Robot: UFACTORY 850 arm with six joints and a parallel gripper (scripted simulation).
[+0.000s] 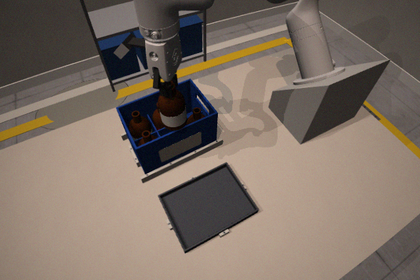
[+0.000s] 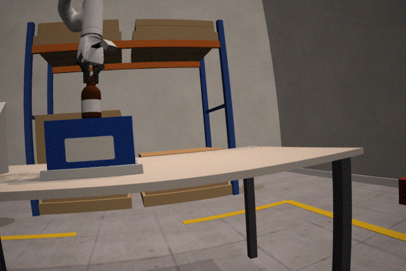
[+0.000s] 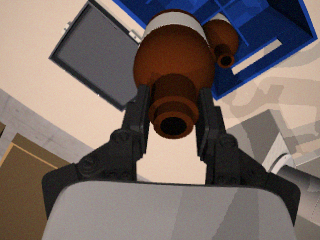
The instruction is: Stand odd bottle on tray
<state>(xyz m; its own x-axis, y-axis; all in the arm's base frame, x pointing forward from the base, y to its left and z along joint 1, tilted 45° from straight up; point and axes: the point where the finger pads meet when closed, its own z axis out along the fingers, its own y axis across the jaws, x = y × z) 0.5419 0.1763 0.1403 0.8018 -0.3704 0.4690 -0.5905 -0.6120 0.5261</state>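
My hand is 7 cm above the brown bottle. From my hand the other things lie so: dark grey tray 2 cm behind, 21 cm to the left, 32 cm below; then crate 1 cm ahead, 7 cm to the right, 25 cm below.
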